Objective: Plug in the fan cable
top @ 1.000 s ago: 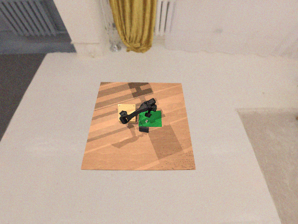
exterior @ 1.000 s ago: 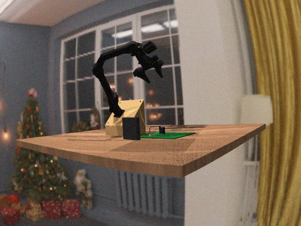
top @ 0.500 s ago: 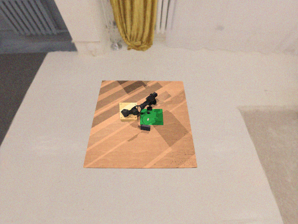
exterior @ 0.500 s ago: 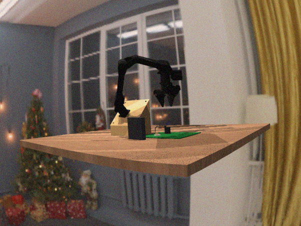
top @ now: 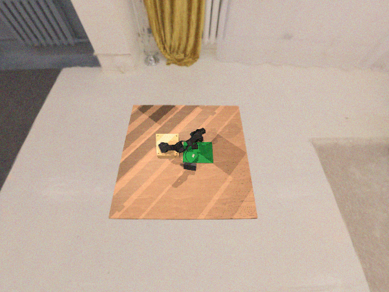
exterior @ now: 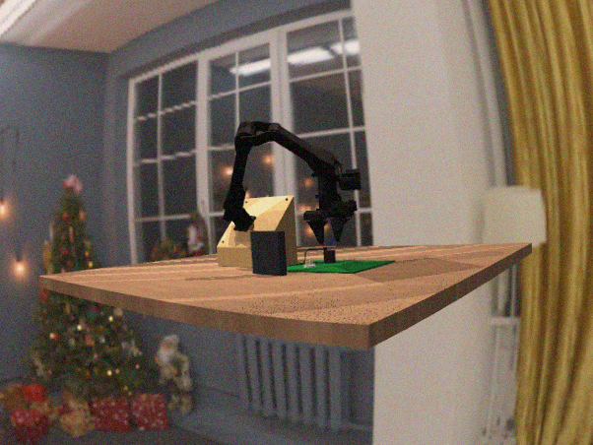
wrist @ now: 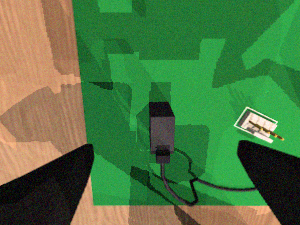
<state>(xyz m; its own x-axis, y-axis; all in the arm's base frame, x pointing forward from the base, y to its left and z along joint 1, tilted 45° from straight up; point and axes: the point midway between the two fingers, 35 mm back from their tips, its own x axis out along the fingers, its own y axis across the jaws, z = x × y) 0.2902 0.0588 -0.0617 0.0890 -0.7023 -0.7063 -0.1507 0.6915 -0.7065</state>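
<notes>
Right now the fan plug is 40 mm below my gripper tip. From my gripper tip the other things lie so: board: 50 mm ahead, 50 mm to the right, 80 mm below; then black fan: 10 mm behind, 230 mm to the right, 10 mm below; then fan header: 100 mm to the right, 70 mm below.
</notes>
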